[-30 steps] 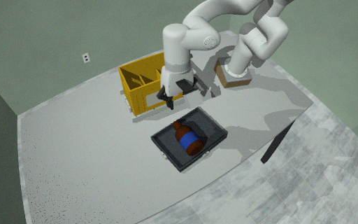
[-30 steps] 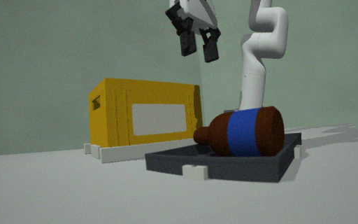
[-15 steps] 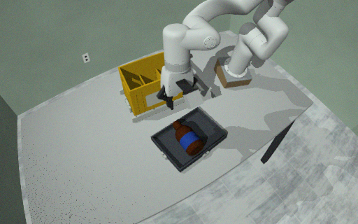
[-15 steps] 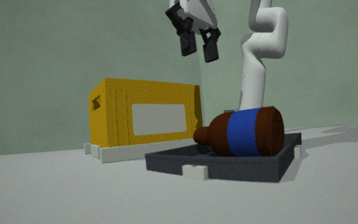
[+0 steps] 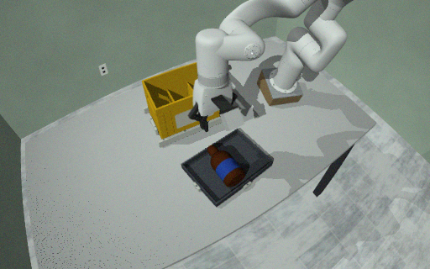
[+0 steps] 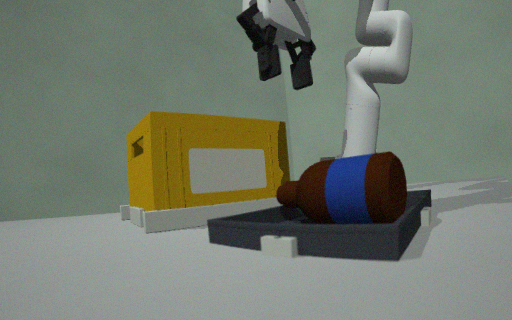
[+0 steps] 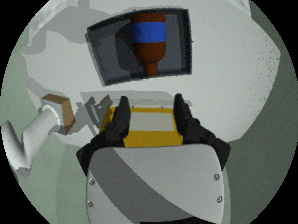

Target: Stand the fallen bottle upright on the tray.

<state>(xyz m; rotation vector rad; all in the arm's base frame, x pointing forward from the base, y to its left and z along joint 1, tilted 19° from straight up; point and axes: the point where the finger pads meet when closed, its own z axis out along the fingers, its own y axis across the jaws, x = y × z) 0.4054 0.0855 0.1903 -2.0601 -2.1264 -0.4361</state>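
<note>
My gripper is now 5 cm to the right of the brown bottle and 16 cm above it. Also, from my hand: dark grey tray 2 cm behind, 5 cm to the left, 19 cm below; then yellow crate 1 cm behind, 24 cm to the right, 12 cm below.
</note>
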